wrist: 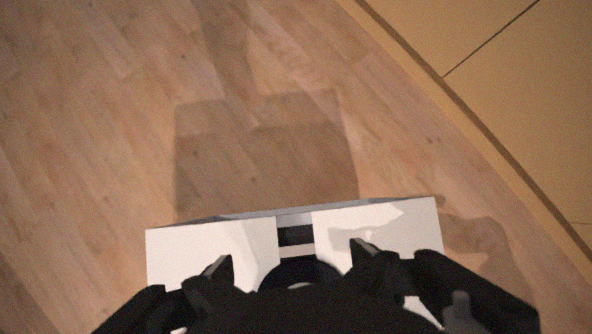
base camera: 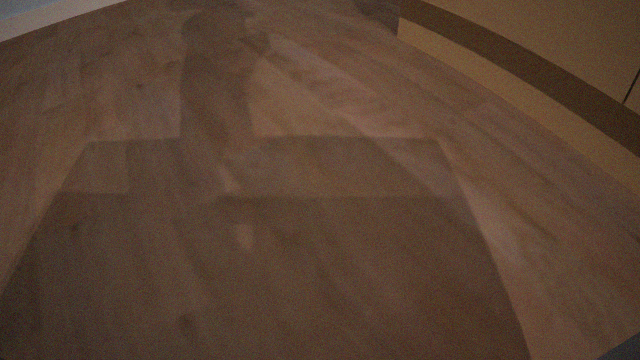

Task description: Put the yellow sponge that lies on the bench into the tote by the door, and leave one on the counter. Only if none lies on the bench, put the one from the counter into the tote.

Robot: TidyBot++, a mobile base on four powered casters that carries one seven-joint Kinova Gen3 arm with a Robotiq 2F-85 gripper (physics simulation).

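Frame: origin at the arm's base, x back, y right, z up, level; metres.
Where they show: gripper, fingertip midpoint: (wrist: 292, 260).
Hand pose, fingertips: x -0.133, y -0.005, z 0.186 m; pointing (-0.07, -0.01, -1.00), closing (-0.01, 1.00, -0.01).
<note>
After its pixels a point has its place.
My gripper (wrist: 292, 260) @[x -0.133, y -0.005, z 0.186 m] is open and empty in the wrist view, its two black fingers wide apart above the white top of the robot's base (wrist: 200, 250) @[x -0.109, y -0.158, z -0.014 m]. No yellow sponge, bench, tote or door shows in either view. The counter top does not show either.
Yellow-tan cabinet fronts (base camera: 540, 45) @[x -0.652, y 0.422, z -0.224 m] (wrist: 525, 90) @[x -0.371, y 0.606, z -0.090 m] with a dark recessed strip run along the right side. The wooden floor (base camera: 310, 100) @[x -0.677, y 0.010, z -0.396 m] (wrist: 100, 125) @[x -0.524, y -0.691, z -0.397 m] carries the shadow of the robot. A pale wall edge (base camera: 55, 17) @[x -1.515, y -1.148, z -0.372 m] shows at the upper left of the base camera view.
</note>
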